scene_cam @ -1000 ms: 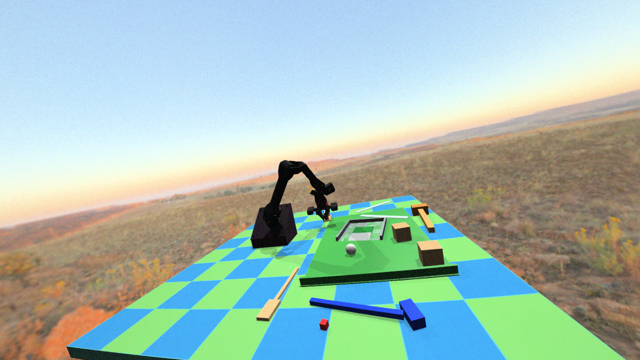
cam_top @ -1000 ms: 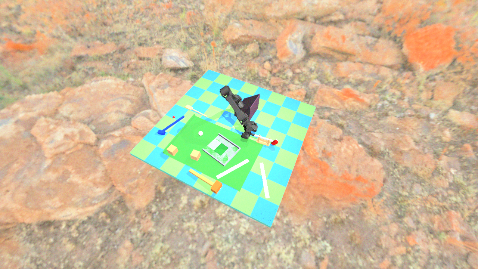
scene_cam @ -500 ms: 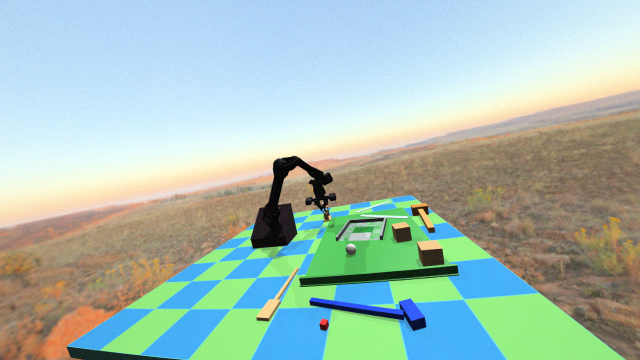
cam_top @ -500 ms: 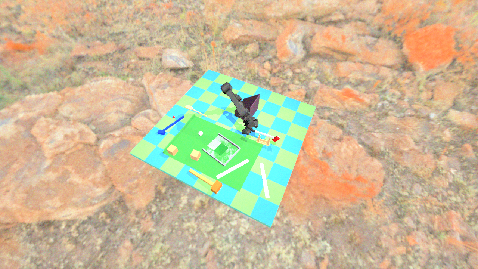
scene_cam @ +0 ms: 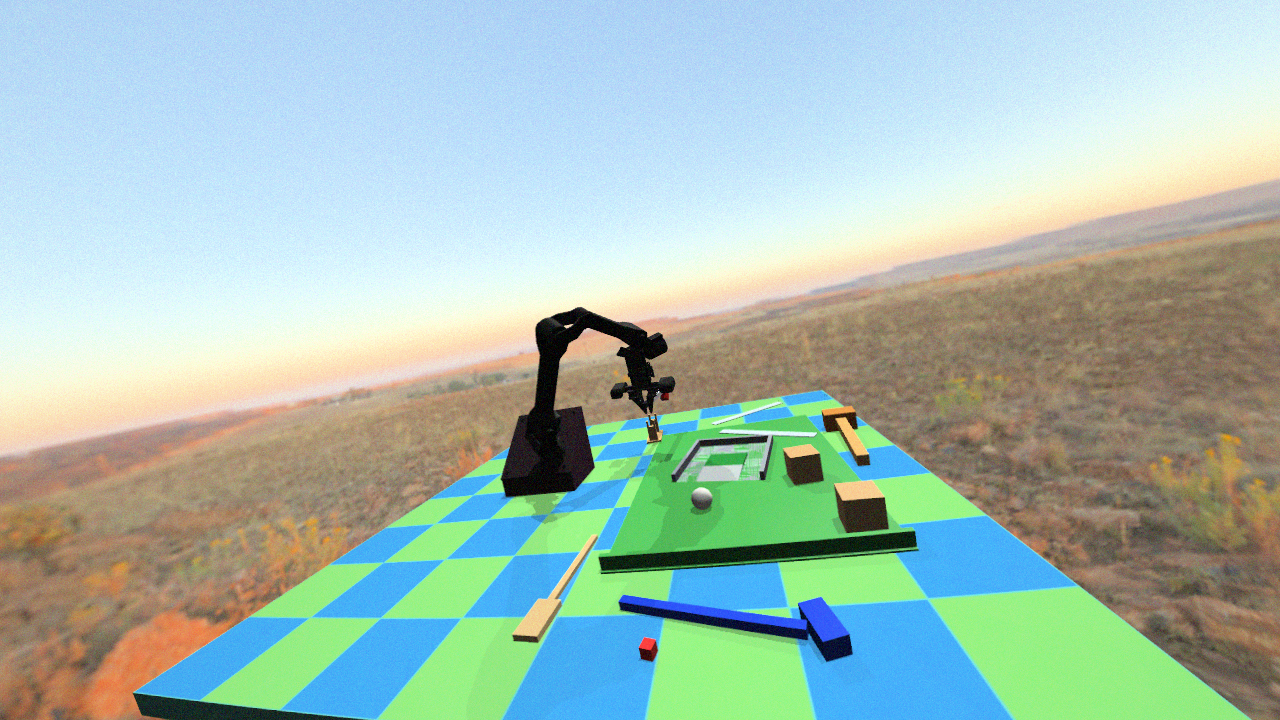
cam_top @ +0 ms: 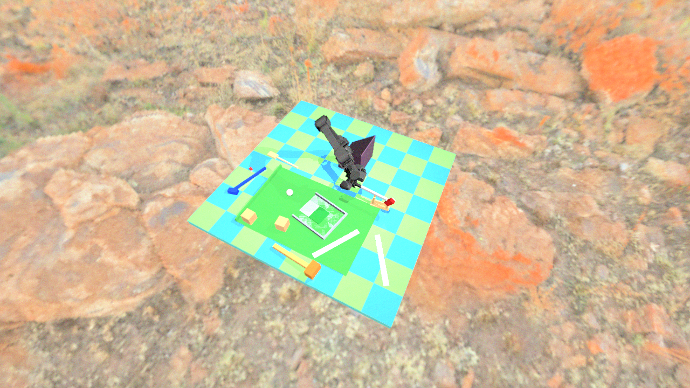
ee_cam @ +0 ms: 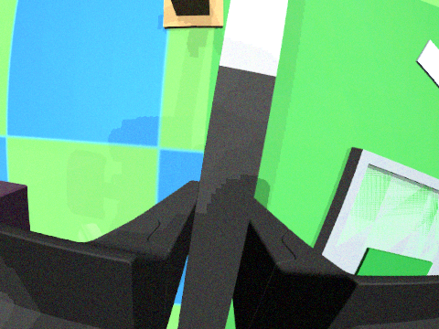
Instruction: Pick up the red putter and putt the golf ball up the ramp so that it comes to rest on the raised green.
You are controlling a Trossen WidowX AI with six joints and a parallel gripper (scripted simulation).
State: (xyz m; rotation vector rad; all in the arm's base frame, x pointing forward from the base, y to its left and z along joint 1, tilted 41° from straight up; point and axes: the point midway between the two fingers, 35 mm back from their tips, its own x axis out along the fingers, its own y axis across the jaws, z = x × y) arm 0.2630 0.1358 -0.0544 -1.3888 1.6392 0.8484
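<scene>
The red putter is 110 mm to the left of my gripper tip, 20 mm above it and 10 mm ahead of it. Also, from my gripper tip: green mat: 220 mm ahead, 200 mm to the right, 130 mm below; small wooden stand: 170 mm to the left, 90 mm below, 20 mm behind; white golf ball: 380 mm to the right, 130 mm ahead, 110 mm below.
</scene>
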